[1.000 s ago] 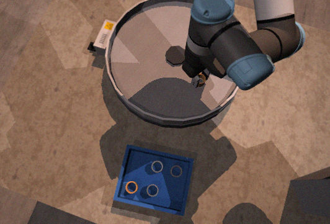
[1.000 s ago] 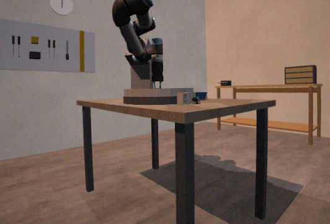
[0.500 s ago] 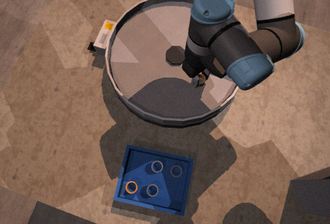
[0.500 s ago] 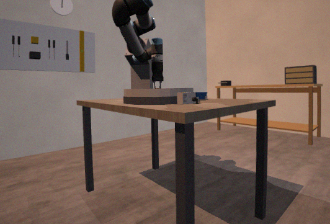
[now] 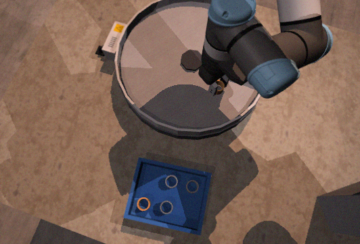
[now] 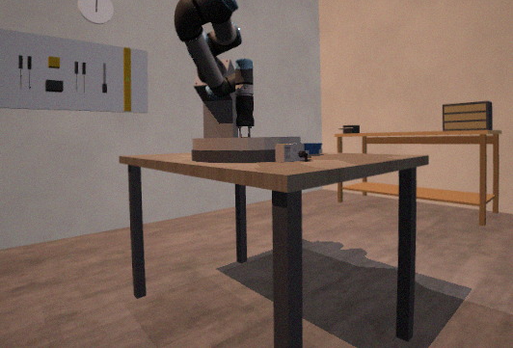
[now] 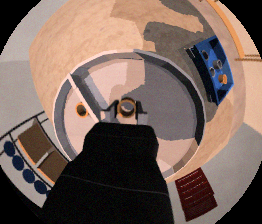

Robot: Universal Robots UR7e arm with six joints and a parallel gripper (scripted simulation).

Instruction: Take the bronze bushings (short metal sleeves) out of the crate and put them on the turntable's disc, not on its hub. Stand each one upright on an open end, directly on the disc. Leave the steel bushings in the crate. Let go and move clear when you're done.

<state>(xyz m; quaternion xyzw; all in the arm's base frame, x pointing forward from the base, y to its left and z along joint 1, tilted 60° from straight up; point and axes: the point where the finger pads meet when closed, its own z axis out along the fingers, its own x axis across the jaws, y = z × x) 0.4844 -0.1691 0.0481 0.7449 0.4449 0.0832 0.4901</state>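
My hand is 8 cm short of the turntable disc, 8 cm to the left of it and 3 cm above it. Also, from my hand: blue crate 10 cm ahead, 29 cm to the left, 6 cm below.
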